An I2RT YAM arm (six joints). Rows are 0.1 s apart.
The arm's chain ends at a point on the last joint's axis. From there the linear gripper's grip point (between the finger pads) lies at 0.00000 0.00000 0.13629 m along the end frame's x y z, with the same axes.
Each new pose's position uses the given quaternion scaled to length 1; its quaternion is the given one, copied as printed.
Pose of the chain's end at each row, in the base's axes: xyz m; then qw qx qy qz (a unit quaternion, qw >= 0):
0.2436 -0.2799 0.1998 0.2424 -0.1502 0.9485 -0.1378
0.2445 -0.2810 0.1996 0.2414 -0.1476 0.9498 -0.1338
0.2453 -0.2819 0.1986 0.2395 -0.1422 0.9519 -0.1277
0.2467 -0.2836 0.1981 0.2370 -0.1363 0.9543 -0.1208
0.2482 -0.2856 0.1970 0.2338 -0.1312 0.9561 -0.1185
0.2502 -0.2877 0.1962 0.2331 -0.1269 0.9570 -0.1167
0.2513 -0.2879 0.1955 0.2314 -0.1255 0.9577 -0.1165
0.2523 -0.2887 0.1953 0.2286 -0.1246 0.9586 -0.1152
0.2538 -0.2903 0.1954 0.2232 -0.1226 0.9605 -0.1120
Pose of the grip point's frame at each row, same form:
0.3119 -0.3056 0.0847 0.2424 -0.1502 0.9485 -0.1378
0.3124 -0.3059 0.0841 0.2414 -0.1476 0.9498 -0.1338
0.3124 -0.3058 0.0824 0.2395 -0.1422 0.9519 -0.1277
0.3128 -0.3062 0.0811 0.2370 -0.1363 0.9543 -0.1208
0.3134 -0.3081 0.0794 0.2338 -0.1312 0.9561 -0.1185
0.3150 -0.3101 0.0784 0.2331 -0.1269 0.9570 -0.1167
0.3157 -0.3104 0.0775 0.2314 -0.1255 0.9577 -0.1165
0.3159 -0.3110 0.0769 0.2286 -0.1246 0.9586 -0.1152
0.3160 -0.3122 0.0761 0.2232 -0.1226 0.9605 -0.1120

